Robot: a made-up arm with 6 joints.
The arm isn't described. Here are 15 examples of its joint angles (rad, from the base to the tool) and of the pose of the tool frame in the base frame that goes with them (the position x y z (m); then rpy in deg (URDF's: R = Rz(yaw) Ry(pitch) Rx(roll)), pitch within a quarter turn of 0, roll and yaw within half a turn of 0).
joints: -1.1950 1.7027 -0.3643 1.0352 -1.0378 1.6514
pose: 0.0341 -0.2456 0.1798 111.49 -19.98 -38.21
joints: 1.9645 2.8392 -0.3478 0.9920 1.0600 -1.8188
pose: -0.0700 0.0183 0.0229 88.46 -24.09 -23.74
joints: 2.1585 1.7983 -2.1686 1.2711 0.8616 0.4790
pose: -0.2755 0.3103 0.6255 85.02 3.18 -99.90
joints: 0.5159 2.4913 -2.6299 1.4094 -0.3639 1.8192
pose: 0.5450 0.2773 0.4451 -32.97 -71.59 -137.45
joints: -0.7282 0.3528 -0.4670 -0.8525 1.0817 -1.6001
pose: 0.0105 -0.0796 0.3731 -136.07 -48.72 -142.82
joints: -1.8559 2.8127 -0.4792 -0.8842 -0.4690 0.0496
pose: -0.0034 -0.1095 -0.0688 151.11 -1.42 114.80
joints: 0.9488 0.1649 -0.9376 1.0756 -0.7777 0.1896
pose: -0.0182 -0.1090 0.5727 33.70 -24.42 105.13
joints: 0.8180 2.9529 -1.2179 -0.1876 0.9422 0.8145
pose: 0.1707 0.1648 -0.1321 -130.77 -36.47 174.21
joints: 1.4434 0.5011 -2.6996 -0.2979 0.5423 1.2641
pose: -0.0474 -0.4645 0.6449 -4.83 -13.17 141.79
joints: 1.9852 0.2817 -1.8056 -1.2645 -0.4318 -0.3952
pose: 0.1020 -0.3099 0.6696 12.54 -22.42 15.67
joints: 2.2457 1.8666 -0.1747 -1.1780 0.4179 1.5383
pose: -0.0560 0.1174 0.0951 -155.38 -2.57 -72.16
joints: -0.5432 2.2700 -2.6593 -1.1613 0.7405 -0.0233
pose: 0.4298 -0.3166 0.5521 -83.12 33.47 -155.78
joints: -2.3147 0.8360 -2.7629 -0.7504 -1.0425 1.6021
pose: 0.2912 0.2479 0.7014 -78.98 -15.25 -82.37
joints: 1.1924 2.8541 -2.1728 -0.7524 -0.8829 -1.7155
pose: 0.1901 0.5909 0.0983 -81.24 -42.70 4.45
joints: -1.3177 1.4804 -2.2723 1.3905 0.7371 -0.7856
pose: 0.1068 -0.2043 0.7661 2.04 60.42 -23.67
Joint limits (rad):
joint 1: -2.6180..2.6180
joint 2: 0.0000..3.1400
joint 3: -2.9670..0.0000
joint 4: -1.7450..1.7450
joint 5: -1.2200..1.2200
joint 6: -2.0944..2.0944
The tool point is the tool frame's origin. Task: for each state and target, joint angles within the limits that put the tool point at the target. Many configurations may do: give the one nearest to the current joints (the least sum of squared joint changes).
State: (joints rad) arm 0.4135 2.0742 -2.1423 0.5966 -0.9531 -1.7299
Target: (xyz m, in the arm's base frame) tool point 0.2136 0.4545 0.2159
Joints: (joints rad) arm 1.2034 2.1997 -1.3192 0.6071 -0.9314 -1.7299
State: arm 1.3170 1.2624 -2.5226 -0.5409 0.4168 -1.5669
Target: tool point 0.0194 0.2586 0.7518
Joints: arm 1.5630 1.4790 -2.2344 -0.4963 0.4804 -1.5669
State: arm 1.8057 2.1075 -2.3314 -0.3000 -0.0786 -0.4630
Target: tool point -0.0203 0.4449 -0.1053
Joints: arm 1.6214 2.8455 -1.5512 -0.2982 0.0955 -0.4630
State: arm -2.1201 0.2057 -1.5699 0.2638 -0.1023 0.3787
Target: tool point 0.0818 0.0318 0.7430
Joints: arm -2.6180 0.6502 -1.7727 0.5581 0.3245 0.3787
